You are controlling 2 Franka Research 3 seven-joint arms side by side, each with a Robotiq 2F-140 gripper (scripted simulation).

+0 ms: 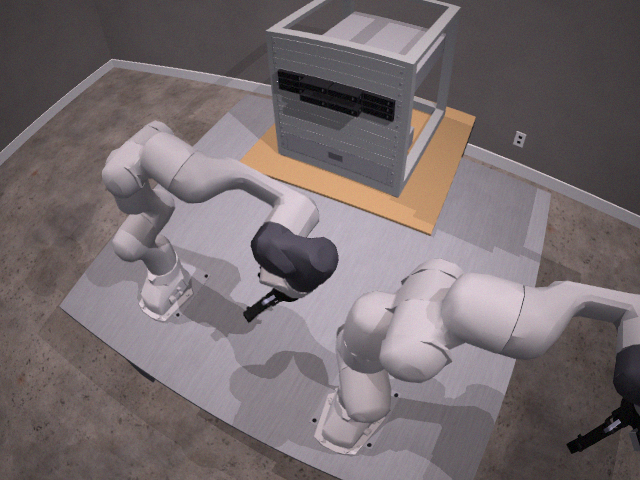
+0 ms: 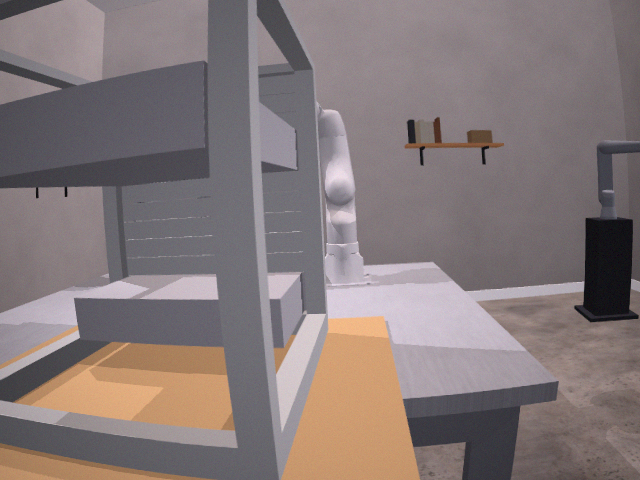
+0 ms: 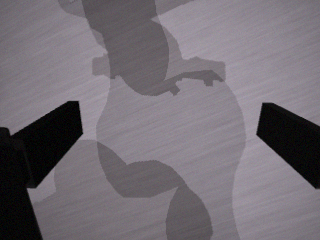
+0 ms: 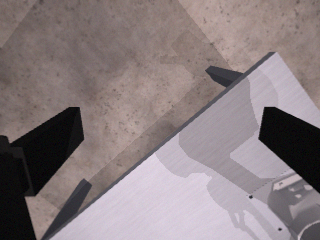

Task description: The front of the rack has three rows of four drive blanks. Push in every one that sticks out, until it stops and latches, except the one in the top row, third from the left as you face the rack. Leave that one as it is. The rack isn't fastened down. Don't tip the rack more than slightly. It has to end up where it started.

Labels:
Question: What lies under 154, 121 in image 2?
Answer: A grey rack.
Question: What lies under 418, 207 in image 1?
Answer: An orange board.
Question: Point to an orange board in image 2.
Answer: At 354, 415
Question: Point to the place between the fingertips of my right gripper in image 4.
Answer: At 171, 123

